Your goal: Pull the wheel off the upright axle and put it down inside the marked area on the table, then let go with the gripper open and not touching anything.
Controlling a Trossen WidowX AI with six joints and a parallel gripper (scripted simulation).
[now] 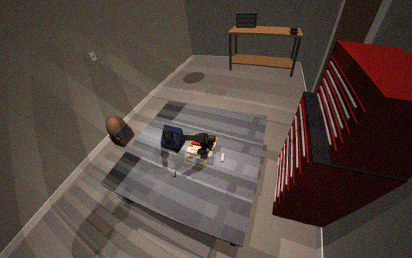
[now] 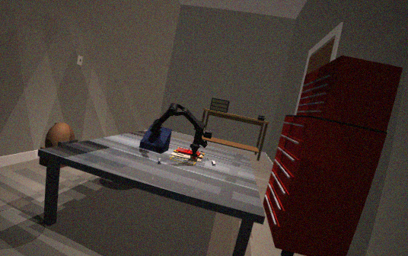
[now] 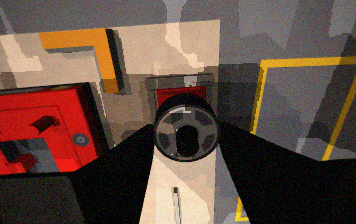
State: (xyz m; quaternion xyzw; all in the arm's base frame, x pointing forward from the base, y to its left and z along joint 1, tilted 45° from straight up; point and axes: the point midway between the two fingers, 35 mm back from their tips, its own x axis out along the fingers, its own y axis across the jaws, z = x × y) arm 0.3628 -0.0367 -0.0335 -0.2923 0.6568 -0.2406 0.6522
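Right now my gripper tip is right at the wheel. From my gripper tip the other things lie so: dark axle: right at my gripper tip; then beige board: 9 cm to the left, 7 cm behind, 3 cm below.
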